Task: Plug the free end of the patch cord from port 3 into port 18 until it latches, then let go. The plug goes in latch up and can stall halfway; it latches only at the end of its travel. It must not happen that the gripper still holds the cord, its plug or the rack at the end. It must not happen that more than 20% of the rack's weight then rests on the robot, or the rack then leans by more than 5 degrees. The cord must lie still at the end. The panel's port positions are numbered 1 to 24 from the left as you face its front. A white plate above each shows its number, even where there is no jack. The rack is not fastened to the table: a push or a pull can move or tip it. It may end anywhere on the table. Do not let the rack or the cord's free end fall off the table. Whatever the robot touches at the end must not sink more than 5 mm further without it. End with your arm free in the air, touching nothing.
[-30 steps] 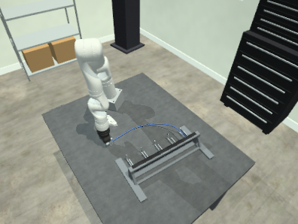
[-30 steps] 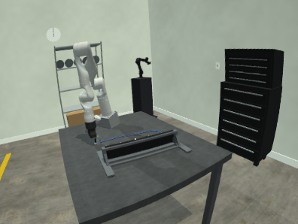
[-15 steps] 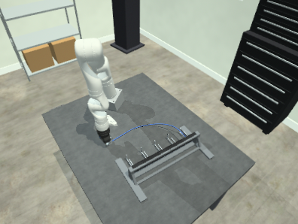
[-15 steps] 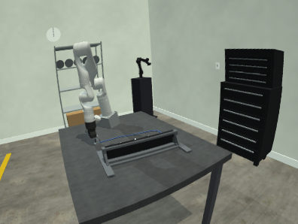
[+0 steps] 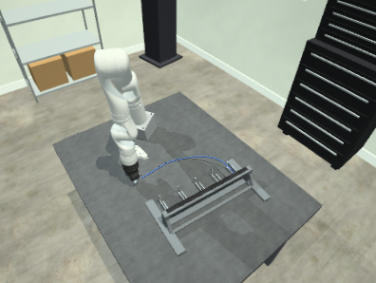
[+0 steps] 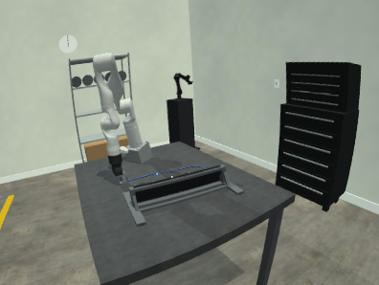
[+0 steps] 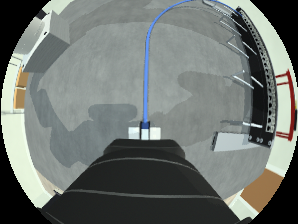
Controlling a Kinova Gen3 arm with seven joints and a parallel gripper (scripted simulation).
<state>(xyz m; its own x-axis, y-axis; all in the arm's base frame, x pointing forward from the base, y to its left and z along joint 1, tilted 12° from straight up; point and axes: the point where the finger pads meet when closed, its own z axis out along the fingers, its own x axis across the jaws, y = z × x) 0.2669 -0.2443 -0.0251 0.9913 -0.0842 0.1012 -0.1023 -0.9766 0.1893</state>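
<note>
My hand is 10 mm to the left of the plug and 10 mm above it.
</note>
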